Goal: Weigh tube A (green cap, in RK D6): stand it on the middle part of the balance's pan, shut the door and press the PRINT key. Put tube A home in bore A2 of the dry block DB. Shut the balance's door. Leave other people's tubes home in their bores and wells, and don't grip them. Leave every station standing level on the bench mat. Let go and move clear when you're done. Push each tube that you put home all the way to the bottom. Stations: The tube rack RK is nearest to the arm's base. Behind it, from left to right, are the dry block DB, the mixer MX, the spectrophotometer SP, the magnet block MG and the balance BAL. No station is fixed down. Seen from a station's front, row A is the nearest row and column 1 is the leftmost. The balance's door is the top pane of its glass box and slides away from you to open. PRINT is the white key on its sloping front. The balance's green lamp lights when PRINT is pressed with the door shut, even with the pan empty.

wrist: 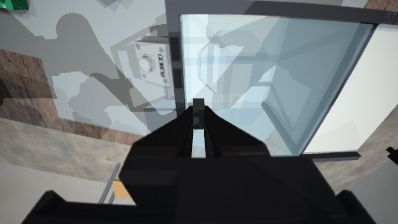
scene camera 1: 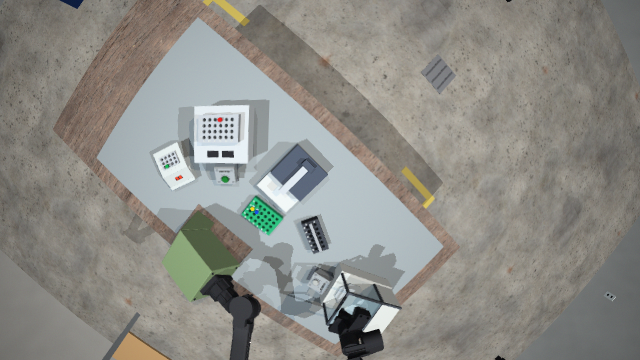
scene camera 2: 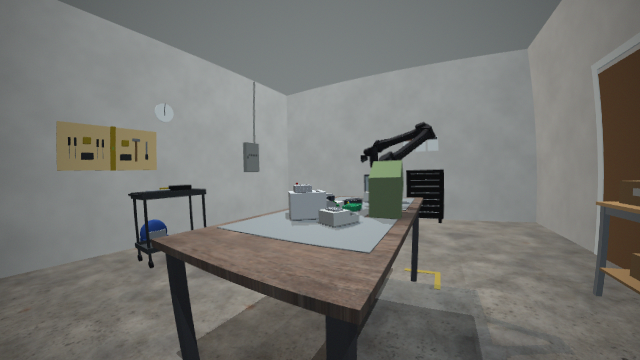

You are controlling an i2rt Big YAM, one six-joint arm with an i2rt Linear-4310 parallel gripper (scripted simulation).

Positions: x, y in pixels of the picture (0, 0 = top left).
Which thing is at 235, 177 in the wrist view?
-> My gripper.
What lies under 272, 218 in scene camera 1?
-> A green tube rack RK.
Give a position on a balance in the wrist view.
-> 356, 111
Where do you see a dry block DB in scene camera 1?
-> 182, 172
